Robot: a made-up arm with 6 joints.
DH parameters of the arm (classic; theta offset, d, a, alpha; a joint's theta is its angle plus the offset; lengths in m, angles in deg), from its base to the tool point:
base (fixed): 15.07 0 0.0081 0
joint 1: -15.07 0.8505 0.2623 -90
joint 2: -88.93 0 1.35 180
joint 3: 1.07 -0.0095 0.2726 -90
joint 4: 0 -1.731 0.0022 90
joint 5: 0 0.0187 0.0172 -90
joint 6: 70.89 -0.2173 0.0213 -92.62
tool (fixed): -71.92 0.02 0 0
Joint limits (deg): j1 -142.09..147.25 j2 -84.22..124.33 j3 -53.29..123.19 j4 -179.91..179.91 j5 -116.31..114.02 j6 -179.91..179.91
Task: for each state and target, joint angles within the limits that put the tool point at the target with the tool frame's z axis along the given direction. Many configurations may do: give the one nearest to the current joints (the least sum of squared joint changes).
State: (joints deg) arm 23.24 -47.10 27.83 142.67 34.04 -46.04
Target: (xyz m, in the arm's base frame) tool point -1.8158 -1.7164 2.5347 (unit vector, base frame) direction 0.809 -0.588 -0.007
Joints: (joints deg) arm 42.71 -74.85 54.94 135.53 -17.01 -34.29
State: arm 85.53 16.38 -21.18 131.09 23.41 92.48
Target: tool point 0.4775 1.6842 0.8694 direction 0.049 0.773 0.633
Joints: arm 74.63 0.21 -51.56 128.40 -8.61 79.85
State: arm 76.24 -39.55 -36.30 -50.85 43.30 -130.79
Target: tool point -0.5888 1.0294 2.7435 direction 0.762 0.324 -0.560
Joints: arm 124.92 -38.66 -19.57 -100.01 24.13 -179.91
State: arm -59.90 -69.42 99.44 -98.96 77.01 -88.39
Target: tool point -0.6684 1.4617 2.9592 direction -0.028 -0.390 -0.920
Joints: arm -70.11 -21.11 123.19 -125.20 105.41 -128.71
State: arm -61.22 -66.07 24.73 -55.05 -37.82 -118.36
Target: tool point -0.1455 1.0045 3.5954 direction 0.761 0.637 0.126
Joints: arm -78.91 -54.06 36.20 -22.91 -35.25 -79.95
